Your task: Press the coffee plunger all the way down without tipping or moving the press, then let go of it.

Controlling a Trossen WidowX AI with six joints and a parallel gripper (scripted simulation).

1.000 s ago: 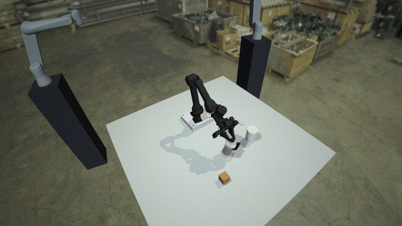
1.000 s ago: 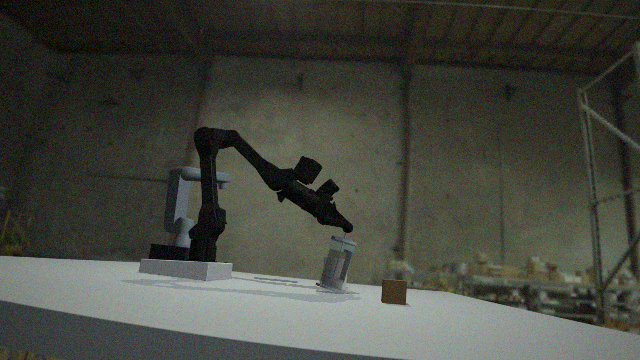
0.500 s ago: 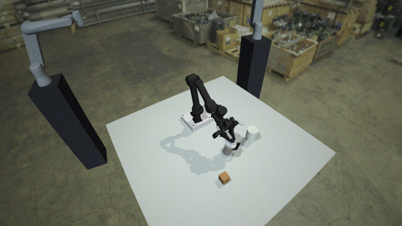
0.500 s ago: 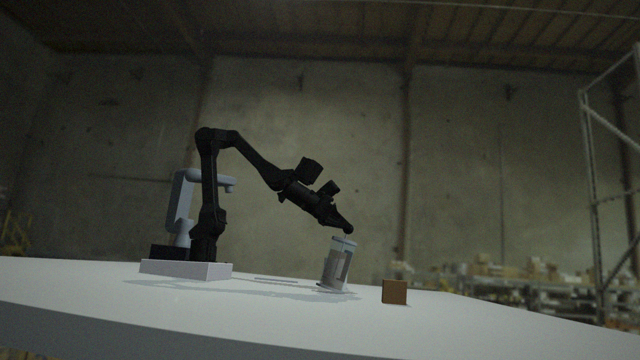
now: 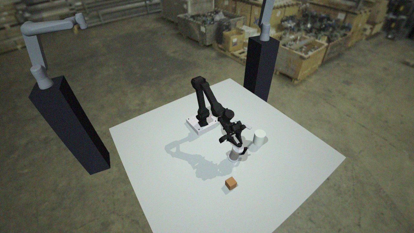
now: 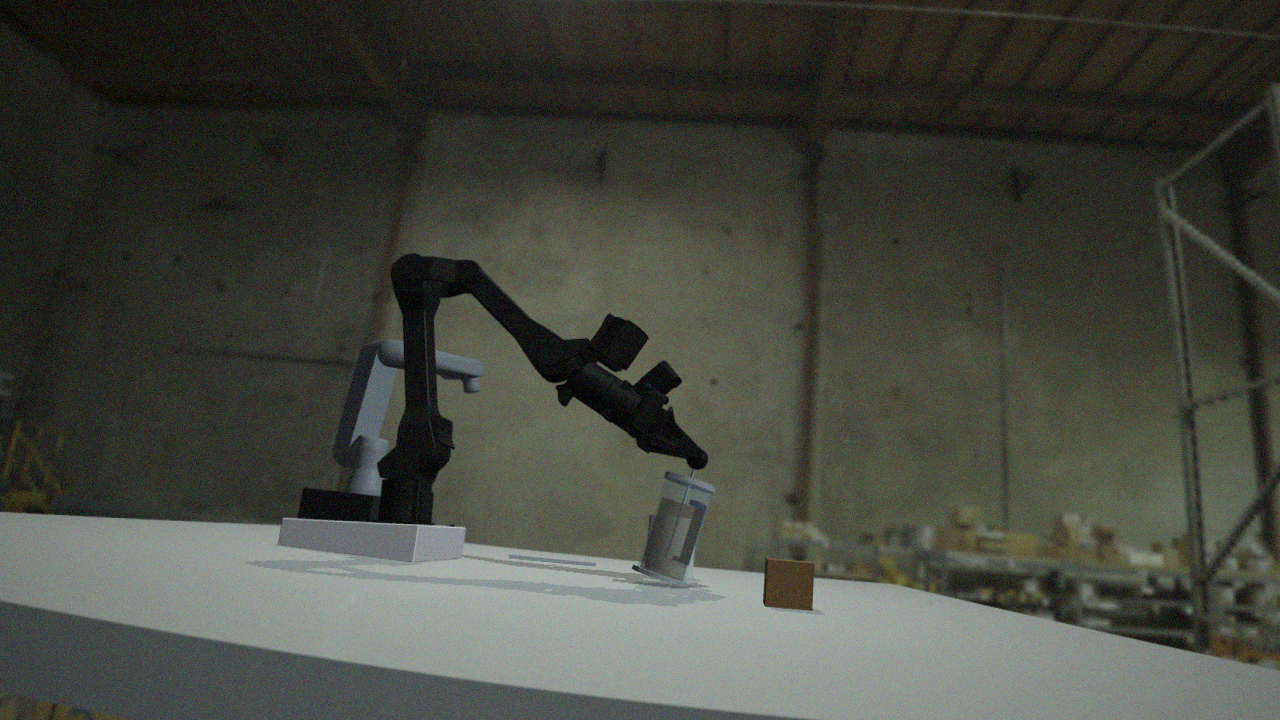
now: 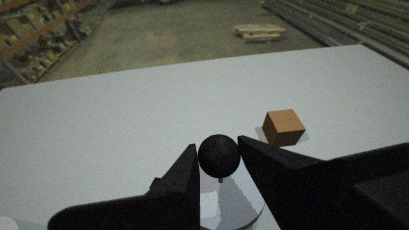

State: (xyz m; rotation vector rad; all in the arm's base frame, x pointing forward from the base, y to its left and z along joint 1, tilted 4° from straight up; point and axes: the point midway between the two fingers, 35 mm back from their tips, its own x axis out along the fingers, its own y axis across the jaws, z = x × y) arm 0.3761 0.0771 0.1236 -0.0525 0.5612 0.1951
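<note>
Right now the glass coffee press is 90 mm below my gripper tip, 20 mm behind it and 10 mm to the left of it. From my gripper tip the other things lie so: thin flat strip: 290 mm behind, 220 mm to the left, 170 mm below.
</note>
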